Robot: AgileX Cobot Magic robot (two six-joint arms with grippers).
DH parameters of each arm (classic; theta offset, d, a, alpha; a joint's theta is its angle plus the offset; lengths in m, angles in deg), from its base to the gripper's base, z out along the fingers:
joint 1: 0 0.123 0 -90
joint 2: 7.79 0 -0.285 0
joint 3: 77.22 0 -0.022 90
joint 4: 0 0.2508 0 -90
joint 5: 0 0 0.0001 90
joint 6: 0 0.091 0 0
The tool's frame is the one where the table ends.
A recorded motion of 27 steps. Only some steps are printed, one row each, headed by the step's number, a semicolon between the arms.
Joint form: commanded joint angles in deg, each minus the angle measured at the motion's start. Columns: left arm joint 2, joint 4, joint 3, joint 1, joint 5, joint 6; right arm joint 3, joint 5, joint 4, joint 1, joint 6, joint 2.
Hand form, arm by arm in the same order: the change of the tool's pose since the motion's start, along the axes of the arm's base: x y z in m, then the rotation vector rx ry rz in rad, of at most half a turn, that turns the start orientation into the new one. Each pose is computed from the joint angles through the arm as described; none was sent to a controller.
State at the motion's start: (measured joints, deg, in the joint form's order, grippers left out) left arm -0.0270 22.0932 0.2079 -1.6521 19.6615 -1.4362; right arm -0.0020 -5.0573 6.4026 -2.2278 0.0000 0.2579
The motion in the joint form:
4: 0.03 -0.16 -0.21 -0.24 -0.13 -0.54; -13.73 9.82 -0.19 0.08 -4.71 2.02
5: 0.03 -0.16 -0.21 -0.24 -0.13 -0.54; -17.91 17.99 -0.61 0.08 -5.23 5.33
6: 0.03 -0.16 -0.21 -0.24 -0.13 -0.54; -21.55 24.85 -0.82 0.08 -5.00 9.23
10: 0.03 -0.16 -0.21 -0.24 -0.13 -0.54; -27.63 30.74 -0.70 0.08 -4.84 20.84
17: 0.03 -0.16 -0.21 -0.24 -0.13 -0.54; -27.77 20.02 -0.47 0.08 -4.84 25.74
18: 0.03 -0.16 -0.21 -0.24 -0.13 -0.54; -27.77 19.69 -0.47 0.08 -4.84 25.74
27: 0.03 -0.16 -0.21 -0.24 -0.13 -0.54; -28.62 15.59 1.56 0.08 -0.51 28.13
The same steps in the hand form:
4: 0.0000 -0.0004 0.0014 -0.0120 -0.0061 -0.0031; -0.0127 0.0023 0.0624 -0.0887 -0.0306 0.0040
5: 0.0000 -0.0004 0.0014 -0.0120 -0.0061 -0.0031; -0.0092 0.0034 0.0707 -0.1037 0.0960 0.0207
6: 0.0000 -0.0004 0.0014 -0.0120 -0.0061 -0.0031; -0.0034 0.0041 0.0771 -0.1012 0.2192 0.0375
10: 0.0000 -0.0004 0.0014 -0.0120 -0.0061 -0.0031; 0.0245 0.0040 0.0893 -0.0889 0.4170 0.0586
17: 0.0000 -0.0004 0.0014 -0.0120 -0.0061 -0.0031; 0.0441 0.0017 0.0991 -0.0847 0.3145 0.0366
18: 0.0000 -0.0004 0.0014 -0.0120 -0.0061 -0.0031; 0.0442 0.0017 0.0996 -0.0848 0.3088 0.0358
27: 0.0000 -0.0004 0.0014 -0.0120 -0.0061 -0.0031; 0.0527 0.0013 0.1068 0.0250 0.2606 0.0373

